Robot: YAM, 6 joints.
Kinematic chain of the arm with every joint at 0, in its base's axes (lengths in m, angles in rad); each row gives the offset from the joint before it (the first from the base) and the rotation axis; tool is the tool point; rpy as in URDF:
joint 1: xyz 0 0 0.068 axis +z
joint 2: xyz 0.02 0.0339 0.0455 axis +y
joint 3: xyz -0.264 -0.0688 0 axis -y
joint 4: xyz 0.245 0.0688 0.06 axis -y
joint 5: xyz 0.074 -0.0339 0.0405 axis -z
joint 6: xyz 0.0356 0 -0.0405 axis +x
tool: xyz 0 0 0 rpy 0 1.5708 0
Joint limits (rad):
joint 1: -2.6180..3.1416
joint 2: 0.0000..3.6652
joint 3: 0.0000..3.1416
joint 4: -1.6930..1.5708
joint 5: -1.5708..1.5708
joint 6: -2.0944..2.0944
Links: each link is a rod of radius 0.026 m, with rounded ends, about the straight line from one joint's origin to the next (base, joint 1, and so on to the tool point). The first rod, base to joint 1, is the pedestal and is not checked.
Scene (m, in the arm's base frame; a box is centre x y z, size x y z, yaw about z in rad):
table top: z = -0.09
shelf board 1: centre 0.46 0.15 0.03 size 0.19 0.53 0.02 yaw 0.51
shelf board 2: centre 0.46 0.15 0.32 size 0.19 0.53 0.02 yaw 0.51
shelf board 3: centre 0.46 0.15 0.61 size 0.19 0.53 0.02 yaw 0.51
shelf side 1: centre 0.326 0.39 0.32 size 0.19 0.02 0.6 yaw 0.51
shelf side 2: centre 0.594 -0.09 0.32 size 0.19 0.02 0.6 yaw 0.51
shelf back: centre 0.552 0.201 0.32 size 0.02 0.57 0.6 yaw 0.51
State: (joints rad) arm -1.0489 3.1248 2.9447 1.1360 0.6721 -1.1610
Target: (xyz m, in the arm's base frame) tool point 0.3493 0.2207 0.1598
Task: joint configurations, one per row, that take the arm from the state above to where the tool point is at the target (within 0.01 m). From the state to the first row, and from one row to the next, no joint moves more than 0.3 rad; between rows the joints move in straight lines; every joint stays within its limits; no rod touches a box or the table.
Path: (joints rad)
1: -0.9263 3.0108 2.6488 1.1291 0.6514 -1.1788
2: -0.8038 2.8968 2.3529 1.1221 0.6307 -1.1966
3: -0.6812 2.7828 2.0571 1.1152 0.6100 -1.2145
4: -0.5586 2.6688 1.7612 1.1083 0.5893 -1.2323
5: -0.4360 2.5548 1.4653 1.1014 0.5686 -1.2501
6: -0.3135 2.4407 1.1694 1.0944 0.5480 -1.2679
7: -0.0618 2.2804 0.9824 1.2135 0.6508 -1.2412
8: 0.1899 2.1200 0.7954 1.3326 0.7536 -1.2145
9: 0.4416 1.9597 0.6085 1.4517 0.8564 -1.1877
10: 0.6934 1.7993 0.4215 1.5708 0.9592 -1.1610
11: 0.6615 1.9978 0.7169 1.5708 0.9159 -1.1610
12: 0.6295 2.1963 1.0123 1.5708 0.8726 -1.1610

